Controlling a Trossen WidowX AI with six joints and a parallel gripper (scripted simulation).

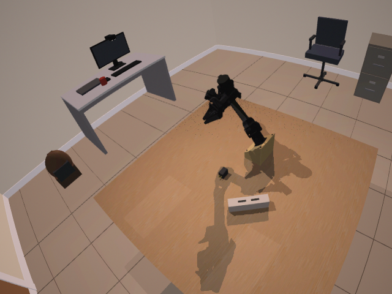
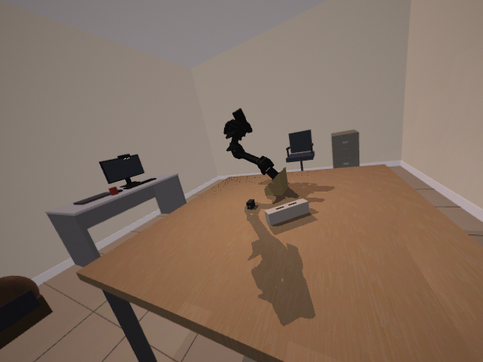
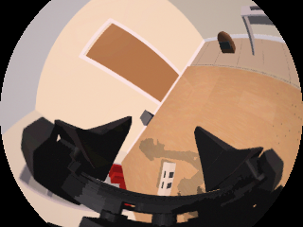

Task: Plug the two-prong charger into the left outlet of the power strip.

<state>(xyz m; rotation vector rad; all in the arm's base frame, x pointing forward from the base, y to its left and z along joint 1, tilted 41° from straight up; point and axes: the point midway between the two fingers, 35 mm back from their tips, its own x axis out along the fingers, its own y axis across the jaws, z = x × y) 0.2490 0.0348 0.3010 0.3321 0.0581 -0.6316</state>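
My gripper tip is 350 mm above the two-prong charger, 60 mm to the right of it and 10 mm short of it.
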